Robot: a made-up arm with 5 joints. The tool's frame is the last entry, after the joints.
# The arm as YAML. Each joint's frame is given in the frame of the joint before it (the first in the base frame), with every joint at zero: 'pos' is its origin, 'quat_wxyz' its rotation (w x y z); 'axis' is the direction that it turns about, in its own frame. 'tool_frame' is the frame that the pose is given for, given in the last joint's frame.
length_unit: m
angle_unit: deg
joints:
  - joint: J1
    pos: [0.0, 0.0, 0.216]
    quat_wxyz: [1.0, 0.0, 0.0, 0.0]
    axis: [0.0, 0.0, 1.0]
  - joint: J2
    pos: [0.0, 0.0, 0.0]
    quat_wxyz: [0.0, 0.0, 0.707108, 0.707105]
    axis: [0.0, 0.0, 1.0]
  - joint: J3
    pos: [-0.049, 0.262, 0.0]
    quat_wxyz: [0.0, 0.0, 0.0, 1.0]
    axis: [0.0, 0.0, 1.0]
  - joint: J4
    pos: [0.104, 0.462, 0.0]
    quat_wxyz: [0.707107, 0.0, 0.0, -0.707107]
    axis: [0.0, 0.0, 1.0]
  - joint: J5
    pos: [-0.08, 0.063, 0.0]
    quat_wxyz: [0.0, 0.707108, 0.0, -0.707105]
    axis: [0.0, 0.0, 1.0]
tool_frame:
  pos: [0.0, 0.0, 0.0]
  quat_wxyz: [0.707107, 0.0, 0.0, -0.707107]
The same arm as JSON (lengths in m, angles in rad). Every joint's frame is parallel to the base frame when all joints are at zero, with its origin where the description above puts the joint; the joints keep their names.
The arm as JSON. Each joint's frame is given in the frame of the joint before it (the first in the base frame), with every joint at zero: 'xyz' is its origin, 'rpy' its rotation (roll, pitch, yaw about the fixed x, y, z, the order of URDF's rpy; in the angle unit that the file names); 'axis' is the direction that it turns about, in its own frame. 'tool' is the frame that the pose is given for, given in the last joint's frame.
{
  "units": {
    "length": "m",
    "angle": "rad"
  },
  "joints": [
    {
      "name": "J1",
      "type": "revolute",
      "origin": {
        "xyz": [
          0.0,
          0.0,
          0.216
        ],
        "rpy": [
          0.0,
          0.0,
          0.0
        ]
      },
      "axis": "+z"
    },
    {
      "name": "J2",
      "type": "revolute",
      "origin": {
        "xyz": [
          0.0,
          0.0,
          0.0
        ],
        "rpy": [
          0.0,
          0.0,
          0.0
        ]
      },
      "axis": "+y"
    },
    {
      "name": "J3",
      "type": "revolute",
      "origin": {
        "xyz": [
          0.049,
          0.0,
          0.262
        ],
        "rpy": [
          0.0,
          0.0,
          0.0
        ]
      },
      "axis": "+y"
    },
    {
      "name": "J4",
      "type": "revolute",
      "origin": {
        "xyz": [
          0.104,
          0.0,
          -0.462
        ],
        "rpy": [
          0.0,
          0.0,
          0.0
        ]
      },
      "axis": "+y"
    },
    {
      "name": "J5",
      "type": "revolute",
      "origin": {
        "xyz": [
          0.063,
          0.0,
          -0.08
        ],
        "rpy": [
          0.0,
          0.0,
          0.0
        ]
      },
      "axis": "-z"
    }
  ],
  "tool": {
    "origin": {
      "xyz": [
        0.0,
        0.0,
        0.0
      ],
      "rpy": [
        3.1416,
        0.0,
        0.0
      ]
    }
  }
}

